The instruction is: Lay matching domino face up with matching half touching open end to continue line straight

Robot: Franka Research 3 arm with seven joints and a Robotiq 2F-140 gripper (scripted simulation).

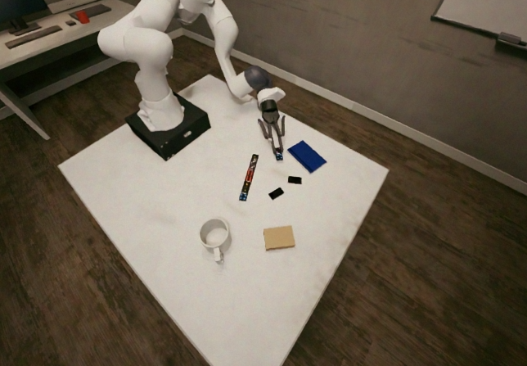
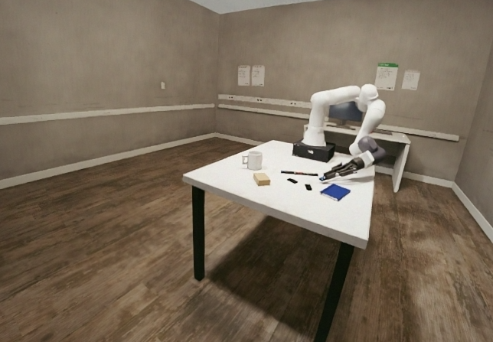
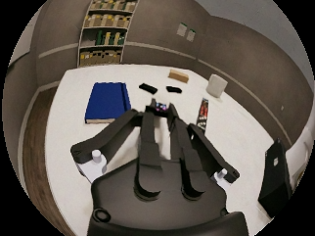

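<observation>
Right now my hand is 30 mm to the left of the domino, 30 mm short of it and 20 mm above it. The rest, counted from my hand: tan block 320 mm to the right, 220 mm ahead, 30 mm below; white mug 450 mm to the right, 60 mm ahead.
</observation>
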